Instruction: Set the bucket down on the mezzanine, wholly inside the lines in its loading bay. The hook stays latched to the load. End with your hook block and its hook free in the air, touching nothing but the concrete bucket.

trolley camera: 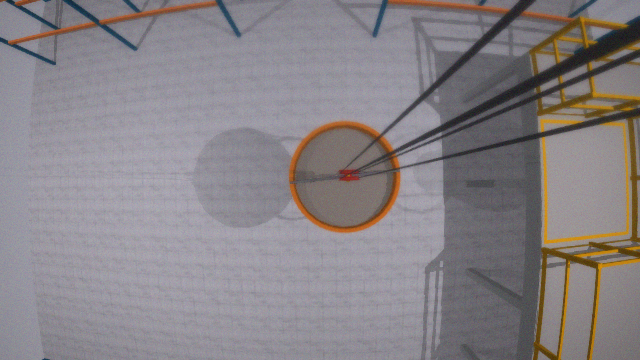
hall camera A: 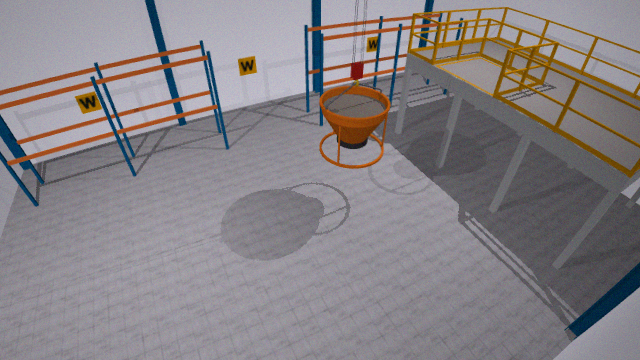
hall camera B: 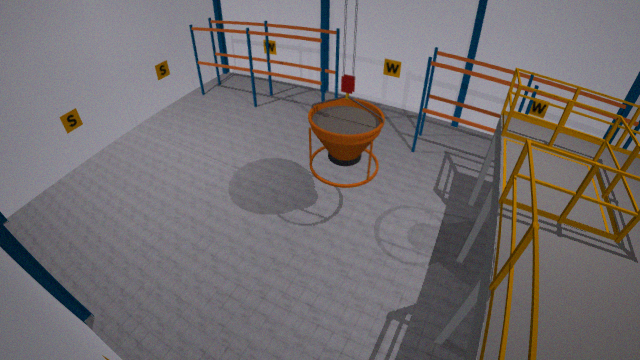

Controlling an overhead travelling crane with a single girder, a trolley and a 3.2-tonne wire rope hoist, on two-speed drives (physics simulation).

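Observation:
The orange concrete bucket point(hall camera A: 354, 129) point(hall camera B: 346, 145) point(trolley camera: 345, 207), filled with grey material, hangs upright in the air, its foot ring above the floor. My hook point(hall camera A: 356, 82) point(hall camera B: 347, 95) point(trolley camera: 349, 175), under the red block, is latched to the bucket's bail. The mezzanine point(hall camera A: 500, 110) point(hall camera B: 585, 310) point(trolley camera: 620, 310) stands right of the bucket in all views. In the trolley view the loading bay's yellow lines point(trolley camera: 544, 180) lie at the right, across a gap from the bucket and about level with it. The bay's lines are partly hidden by railings in hall camera B.
Yellow railings point(hall camera A: 567, 105) point(hall camera B: 535, 225) point(trolley camera: 598, 310) stand on both sides of the bay opening. Pallet racks point(hall camera A: 112, 122) point(hall camera B: 252, 67) with blue posts and orange beams stand along the wall behind the bucket. Grey columns point(hall camera A: 450, 130) carry the mezzanine.

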